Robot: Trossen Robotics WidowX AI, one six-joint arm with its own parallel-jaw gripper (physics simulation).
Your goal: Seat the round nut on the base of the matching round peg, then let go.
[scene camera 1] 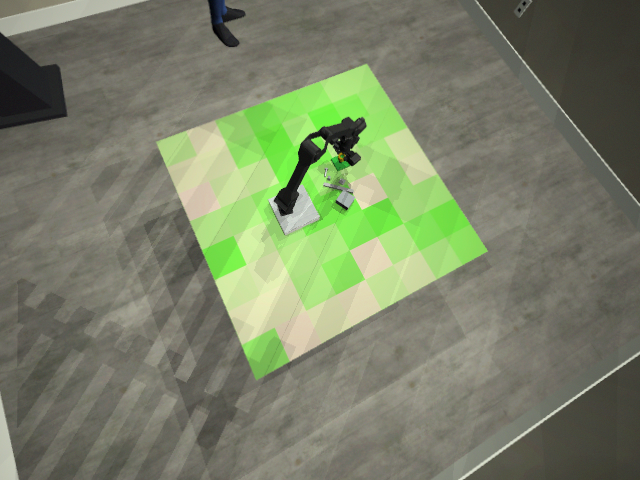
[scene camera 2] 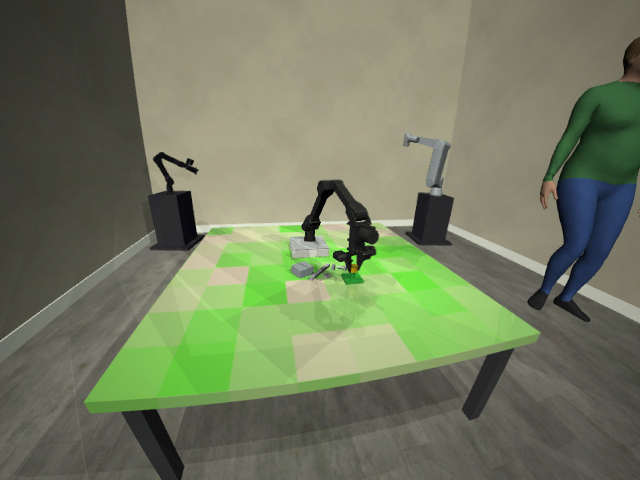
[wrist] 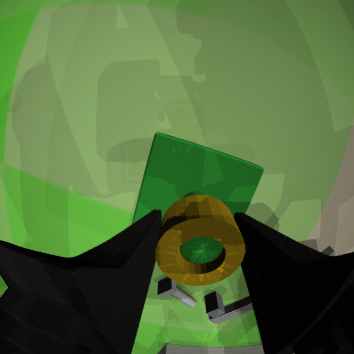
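The orange-brown round nut [wrist: 200,276] [scene camera 2: 354,268] [scene camera 1: 341,156] is held between the fingertips of my gripper [wrist: 197,218], which is shut on it. The green square base [wrist: 192,165] [scene camera 2: 346,280] [scene camera 1: 338,164] lies flat on the table under the nut. In the wrist view the green round peg [wrist: 201,250] shows inside the nut's hole, and a bit of its dark side shows behind the nut. In scene camera 2 the nut is above the base, with a gap between them. The nut looks to be around the peg's upper part; the exact depth is hard to tell.
A grey box [scene camera 1: 344,200] [scene camera 2: 302,269], a long grey bar [scene camera 1: 338,188] [scene camera 2: 320,271] and a small grey pin [wrist: 182,296] [scene camera 1: 326,173] lie near the green base, on the arm's side. The arm stands on a white plate [scene camera 1: 307,218] [scene camera 2: 309,252].
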